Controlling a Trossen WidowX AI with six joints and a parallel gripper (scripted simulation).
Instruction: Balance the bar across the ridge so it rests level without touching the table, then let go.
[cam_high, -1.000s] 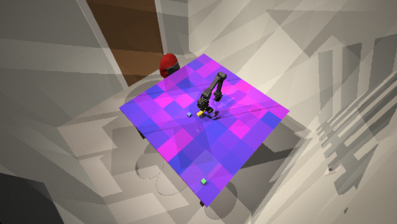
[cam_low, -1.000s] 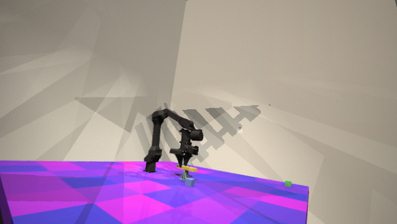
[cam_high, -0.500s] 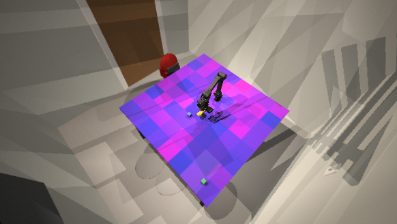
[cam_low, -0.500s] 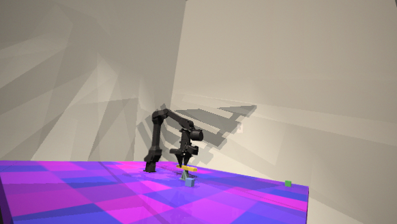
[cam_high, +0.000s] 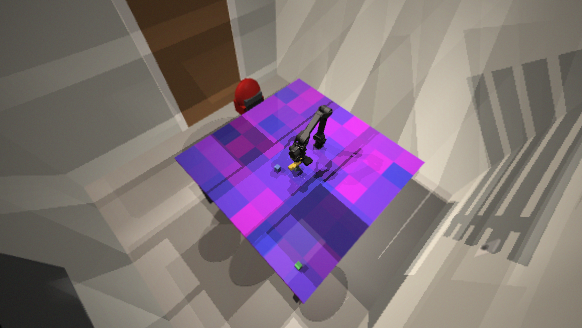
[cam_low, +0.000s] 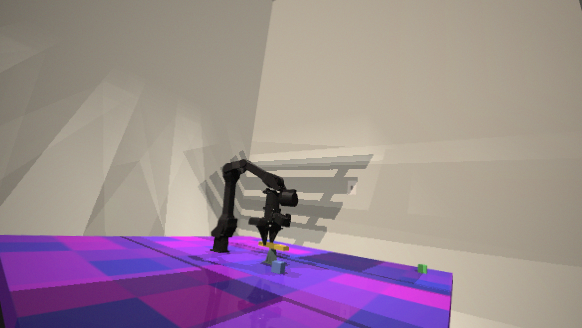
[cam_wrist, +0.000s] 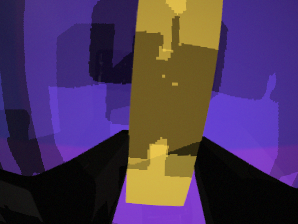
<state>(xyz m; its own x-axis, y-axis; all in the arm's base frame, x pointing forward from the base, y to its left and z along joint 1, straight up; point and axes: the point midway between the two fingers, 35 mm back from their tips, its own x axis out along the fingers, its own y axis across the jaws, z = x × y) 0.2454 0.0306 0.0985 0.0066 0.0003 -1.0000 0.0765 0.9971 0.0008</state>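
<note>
My gripper tip is 3 cm short of the yellow bar. From my gripper tip the other things lie so: green cube (49 cm ahead, 47 cm to the left, 5 cm below); light blue cube (13 cm ahead, 9 cm to the right, 5 cm below).
</note>
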